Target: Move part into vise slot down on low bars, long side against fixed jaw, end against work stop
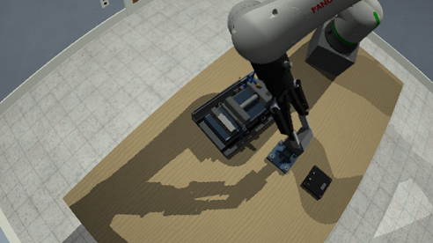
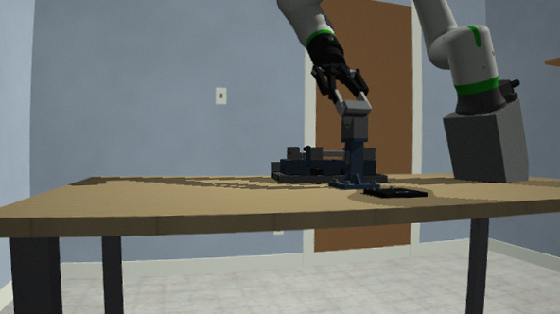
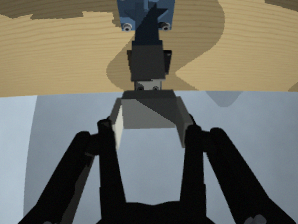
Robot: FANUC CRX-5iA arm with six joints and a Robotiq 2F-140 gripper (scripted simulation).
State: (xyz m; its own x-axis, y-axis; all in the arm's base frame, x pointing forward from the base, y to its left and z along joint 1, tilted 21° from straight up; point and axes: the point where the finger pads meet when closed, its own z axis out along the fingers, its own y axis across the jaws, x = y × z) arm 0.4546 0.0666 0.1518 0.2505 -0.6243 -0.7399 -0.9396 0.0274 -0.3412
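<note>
Right now my hand is 140 mm above the V-block post and 20 mm to the right of it. From my hand the other things lie so: air cylinder rod (200 mm to the right, 120 mm below, 40 mm behind); part (20 mm to the left, 20 mm below); work stop rod (160 mm to the right, 110 mm below, 60 mm ahead).
</note>
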